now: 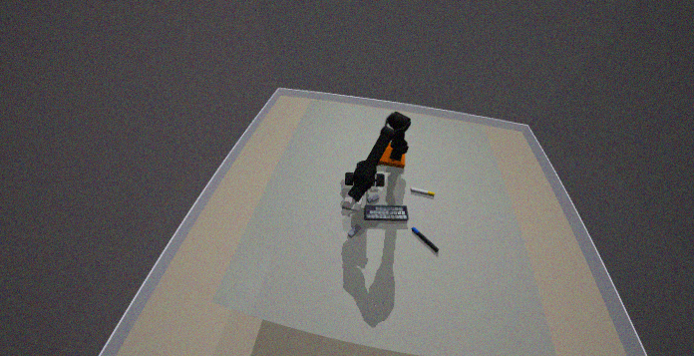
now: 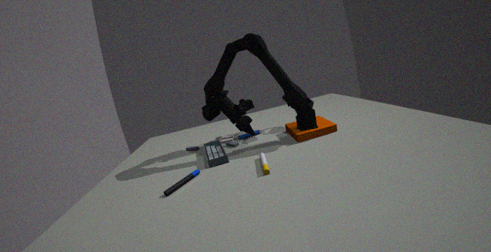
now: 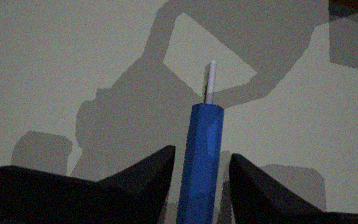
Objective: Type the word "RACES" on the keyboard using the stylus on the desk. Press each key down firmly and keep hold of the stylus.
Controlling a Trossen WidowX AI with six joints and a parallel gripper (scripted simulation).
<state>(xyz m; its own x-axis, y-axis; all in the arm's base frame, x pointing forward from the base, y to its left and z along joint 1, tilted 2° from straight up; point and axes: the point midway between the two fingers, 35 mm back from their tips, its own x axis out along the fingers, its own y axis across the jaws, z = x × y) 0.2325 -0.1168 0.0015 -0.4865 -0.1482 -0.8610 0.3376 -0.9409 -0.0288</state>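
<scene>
Right now my gripper tip is 130 mm short of the white pad and 10 mm to the left of it. Round my gripper tip: blue stylus: 10 mm behind; grey block: 260 mm ahead, 50 mm to the left; white-and-yellow marker: 320 mm to the left, 50 mm behind.
</scene>
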